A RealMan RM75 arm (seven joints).
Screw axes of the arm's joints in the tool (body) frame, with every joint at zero. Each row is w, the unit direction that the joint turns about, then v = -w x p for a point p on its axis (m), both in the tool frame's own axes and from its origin. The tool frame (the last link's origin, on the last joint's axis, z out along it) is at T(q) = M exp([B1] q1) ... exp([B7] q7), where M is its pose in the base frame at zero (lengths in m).
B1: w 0 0 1 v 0.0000 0.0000 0.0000
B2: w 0 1 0 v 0.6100 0.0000 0.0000
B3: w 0 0 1 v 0.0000 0.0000 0.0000
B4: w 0 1 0 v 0.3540 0.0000 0.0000
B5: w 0 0 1 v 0.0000 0.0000 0.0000
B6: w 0 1 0 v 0.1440 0.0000 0.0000
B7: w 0 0 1 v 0.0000 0.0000 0.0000
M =
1 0 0 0.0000
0 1 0 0.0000
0 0 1 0.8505
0 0 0 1
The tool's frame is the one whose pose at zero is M.
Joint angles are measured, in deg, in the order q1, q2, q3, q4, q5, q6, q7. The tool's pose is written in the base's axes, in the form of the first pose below.
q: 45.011, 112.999, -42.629, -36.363, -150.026, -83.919, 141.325
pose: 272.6 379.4 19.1 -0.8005 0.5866 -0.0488 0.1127
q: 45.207, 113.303, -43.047, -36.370, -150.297, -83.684, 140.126
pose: 271.3 379.6 16.4 -0.8087 0.5749 -0.0543 0.1118
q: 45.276, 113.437, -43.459, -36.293, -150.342, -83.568, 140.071
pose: 270.7 379.3 14.6 -0.8102 0.5727 -0.0574 0.1107
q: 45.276, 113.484, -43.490, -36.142, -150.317, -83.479, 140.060
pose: 270.9 378.9 13.8 -0.8100 0.5731 -0.0575 0.1099
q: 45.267, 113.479, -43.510, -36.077, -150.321, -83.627, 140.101
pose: 270.9 378.4 13.5 -0.8097 0.5739 -0.0581 0.1083
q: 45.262, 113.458, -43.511, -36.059, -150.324, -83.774, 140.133
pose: 270.9 378.0 13.5 -0.8095 0.5743 -0.0585 0.1071
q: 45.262, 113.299, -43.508, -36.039, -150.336, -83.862, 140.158
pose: 271.4 378.2 14.7 -0.8091 0.5747 -0.0590 0.1077
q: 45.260, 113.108, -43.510, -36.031, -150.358, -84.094, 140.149
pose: 271.8 378.1 16.1 -0.8090 0.5748 -0.0600 0.1073
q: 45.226, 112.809, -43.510, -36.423, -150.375, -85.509, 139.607
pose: 271.0 376.5 19.2 -0.8124 0.5709 -0.0635 0.1005
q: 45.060, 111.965, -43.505, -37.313, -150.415, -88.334, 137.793
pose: 270.6 373.7 27.6 -0.8220 0.5579 -0.0712 0.0890
